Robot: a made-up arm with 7 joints. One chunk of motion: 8 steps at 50 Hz.
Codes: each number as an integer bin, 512 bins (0 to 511) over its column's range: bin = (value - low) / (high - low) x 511, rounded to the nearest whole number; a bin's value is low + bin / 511 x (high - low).
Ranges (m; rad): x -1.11..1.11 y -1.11..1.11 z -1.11..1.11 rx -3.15..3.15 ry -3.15..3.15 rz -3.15..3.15
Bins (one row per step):
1: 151 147 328 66 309 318
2: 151 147 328 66 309 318
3: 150 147 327 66 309 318
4: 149 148 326 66 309 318
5: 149 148 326 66 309 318
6: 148 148 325 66 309 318
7: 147 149 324 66 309 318
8: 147 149 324 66 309 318
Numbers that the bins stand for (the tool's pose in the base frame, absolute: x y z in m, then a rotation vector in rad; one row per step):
1: -0.4540 -0.4714 0.3150 -2.3363 0.6596 0.7705
2: -0.4540 -0.4714 0.3150 -2.3363 0.6596 0.7705
3: -0.4583 -0.4714 0.3106 -2.3363 0.6596 0.7705
4: -0.4627 -0.4670 0.3063 -2.3363 0.6596 0.7705
5: -0.4627 -0.4670 0.3063 -2.3363 0.6596 0.7705
6: -0.4670 -0.4670 0.3019 -2.3363 0.6596 0.7705
7: -0.4714 -0.4627 0.2976 -2.3363 0.6596 0.7705
8: -0.4714 -0.4627 0.2976 -2.3363 0.6596 0.7705

